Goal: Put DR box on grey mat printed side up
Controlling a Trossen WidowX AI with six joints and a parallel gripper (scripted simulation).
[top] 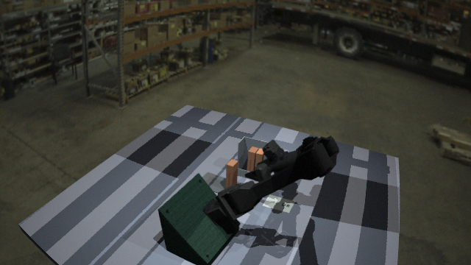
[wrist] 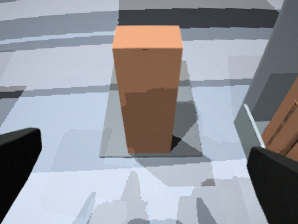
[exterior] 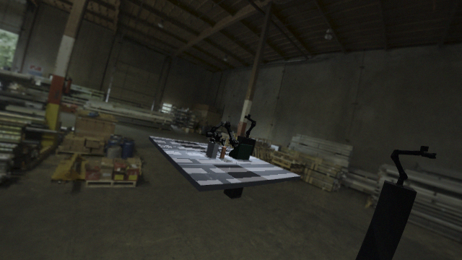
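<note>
Now: gripper tip 10 mm short of the grey mat, 130 mm to the right of it and 110 mm above it. From my gripper tip the other things lie so: white card 120 mm to the right, 110 mm below.
</note>
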